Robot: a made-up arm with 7 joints.
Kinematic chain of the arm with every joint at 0, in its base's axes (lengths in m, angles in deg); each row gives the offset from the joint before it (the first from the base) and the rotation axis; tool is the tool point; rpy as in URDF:
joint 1: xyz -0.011 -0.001 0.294 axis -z
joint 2: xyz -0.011 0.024 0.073 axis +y
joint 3: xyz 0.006 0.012 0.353 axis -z
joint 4: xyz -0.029 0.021 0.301 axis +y
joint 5: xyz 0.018 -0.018 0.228 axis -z
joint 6: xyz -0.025 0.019 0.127 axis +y
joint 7: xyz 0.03 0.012 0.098 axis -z
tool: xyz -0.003 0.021 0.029 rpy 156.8 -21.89 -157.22
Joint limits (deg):
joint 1: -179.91..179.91
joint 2: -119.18..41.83
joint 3: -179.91..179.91
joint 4: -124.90..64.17
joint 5: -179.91..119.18
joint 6: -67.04..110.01
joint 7: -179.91..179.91
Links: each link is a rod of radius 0.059 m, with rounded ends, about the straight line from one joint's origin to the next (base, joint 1, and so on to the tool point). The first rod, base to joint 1, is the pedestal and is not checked.
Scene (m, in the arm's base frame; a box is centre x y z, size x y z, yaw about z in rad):
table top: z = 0
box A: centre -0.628 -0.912 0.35 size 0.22 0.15 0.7 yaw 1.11
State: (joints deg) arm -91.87 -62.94 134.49 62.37 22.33 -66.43 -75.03
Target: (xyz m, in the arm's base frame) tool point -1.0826 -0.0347 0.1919
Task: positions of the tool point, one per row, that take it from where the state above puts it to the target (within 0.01 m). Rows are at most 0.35 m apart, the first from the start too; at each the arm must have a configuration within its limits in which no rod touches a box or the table.
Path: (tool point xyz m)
1: -0.0499 -0.9290 0.8009
2: -0.3305 -0.8293 0.9415
3: -0.5305 -0.6234 1.0778
4: -0.7579 -0.5875 0.8851
5: -0.9480 -0.4578 0.6655
6: -1.0635 -0.2604 0.4305
7: -1.0826 -0.0347 0.1918

